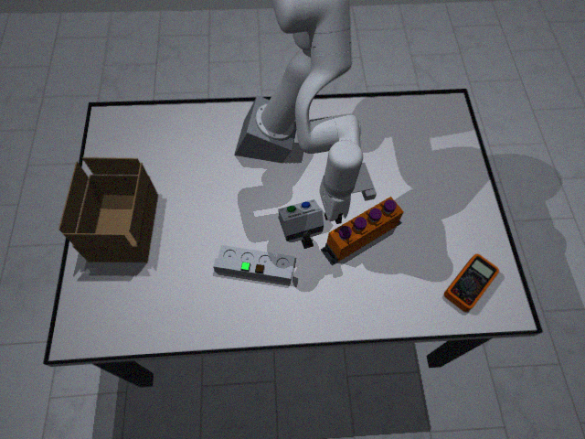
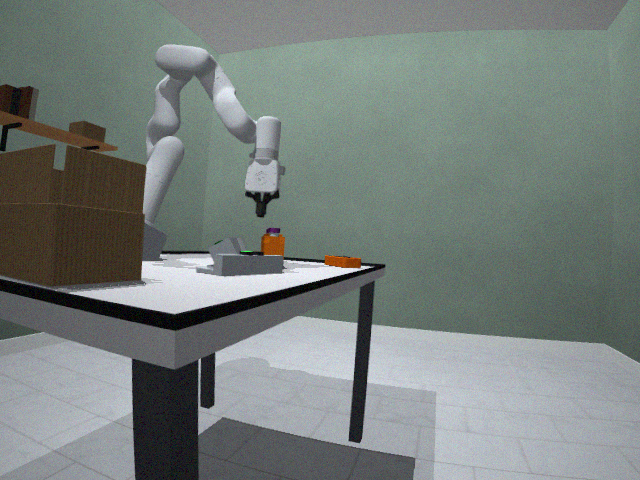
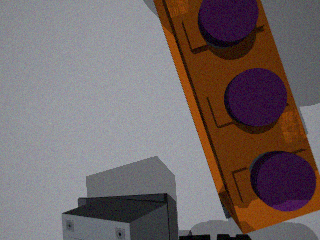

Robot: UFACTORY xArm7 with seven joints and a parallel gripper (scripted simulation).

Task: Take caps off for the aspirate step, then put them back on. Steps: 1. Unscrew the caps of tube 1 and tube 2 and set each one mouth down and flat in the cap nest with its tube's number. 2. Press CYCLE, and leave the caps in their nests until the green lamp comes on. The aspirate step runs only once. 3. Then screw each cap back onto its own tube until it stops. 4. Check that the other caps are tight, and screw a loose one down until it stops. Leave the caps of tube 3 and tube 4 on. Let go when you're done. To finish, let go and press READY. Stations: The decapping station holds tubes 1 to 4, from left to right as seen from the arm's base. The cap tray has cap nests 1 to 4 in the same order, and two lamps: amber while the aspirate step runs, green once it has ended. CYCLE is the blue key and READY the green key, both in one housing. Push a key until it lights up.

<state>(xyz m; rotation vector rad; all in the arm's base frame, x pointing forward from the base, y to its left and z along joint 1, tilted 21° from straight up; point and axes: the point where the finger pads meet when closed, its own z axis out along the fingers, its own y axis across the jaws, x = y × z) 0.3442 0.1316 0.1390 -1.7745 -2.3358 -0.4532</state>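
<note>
Now: hand 11 cm to the left of the green key, 10 cm above it and 7 cm past it. The rest, counted from my hand: blue key (10 cm below, 8 cm behind, 7 cm to the right); then purple cap (13 cm to the left, 6 cm below, 3 cm behind); then grey key housing (12 cm below, 9 cm to the right, 6 cm behind).
</note>
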